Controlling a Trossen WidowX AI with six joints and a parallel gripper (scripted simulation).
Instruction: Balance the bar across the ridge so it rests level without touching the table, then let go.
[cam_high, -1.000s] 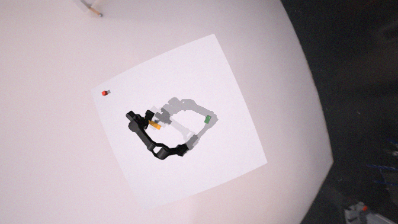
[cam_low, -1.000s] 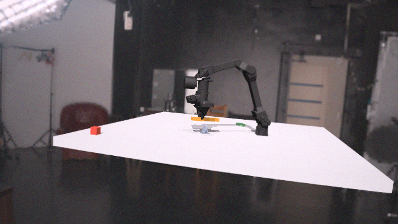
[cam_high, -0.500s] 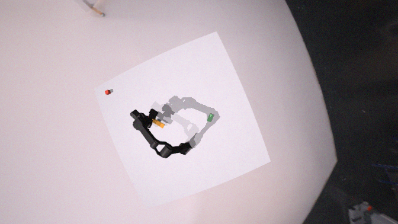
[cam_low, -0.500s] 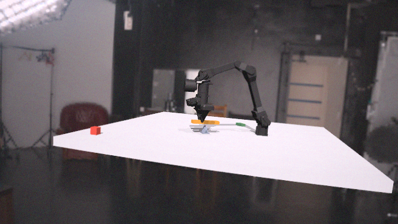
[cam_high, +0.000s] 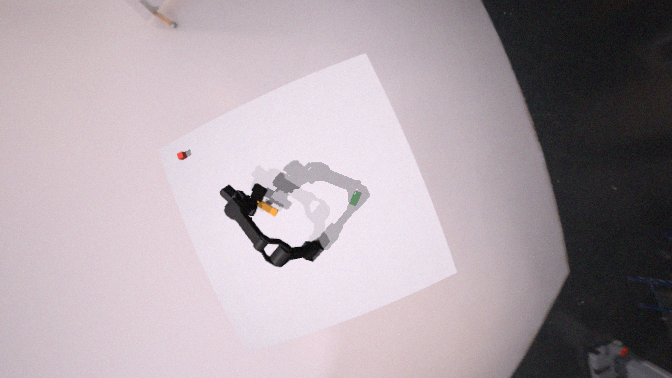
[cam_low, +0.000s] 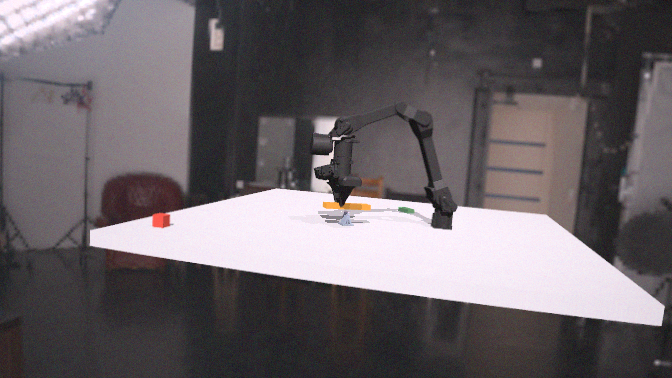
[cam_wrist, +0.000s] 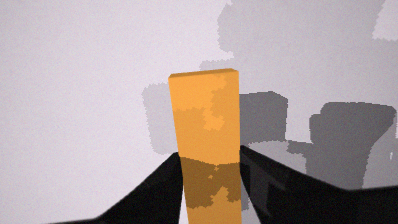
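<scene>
Now: the orange bar 2 cm behind my gripper tip and 2 cm to the right of it. From my gripper tip the other things lie so: green block (17 cm behind, 44 cm to the right, 5 cm below); red cube (42 cm ahead, 34 cm to the left, 4 cm below).
</scene>
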